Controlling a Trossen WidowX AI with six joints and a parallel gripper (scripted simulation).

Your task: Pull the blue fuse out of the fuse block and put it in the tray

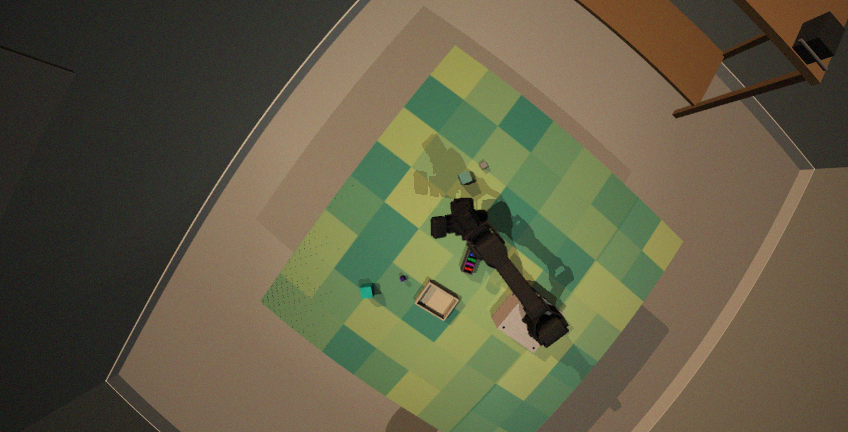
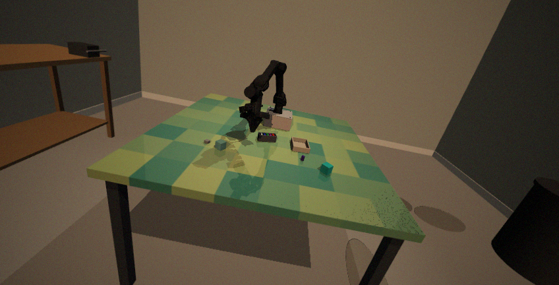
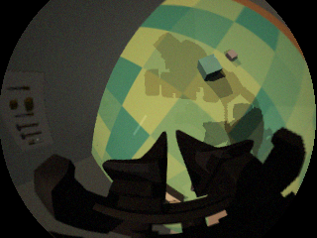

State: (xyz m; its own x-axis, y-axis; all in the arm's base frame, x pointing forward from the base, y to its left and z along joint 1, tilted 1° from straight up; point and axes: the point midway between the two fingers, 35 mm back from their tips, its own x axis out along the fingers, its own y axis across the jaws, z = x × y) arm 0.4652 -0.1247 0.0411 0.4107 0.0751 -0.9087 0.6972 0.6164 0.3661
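My gripper tip is 170 mm past the blue fuse, 90 mm above it and 60 mm to the right of it. From my gripper tip the other things lie so: tan tray 280 mm to the left, 170 mm behind, 110 mm below; then small purple piece 290 mm to the left, 100 mm below, 10 mm behind; then small grey piece 230 mm to the right, 110 mm below, 10 mm behind.
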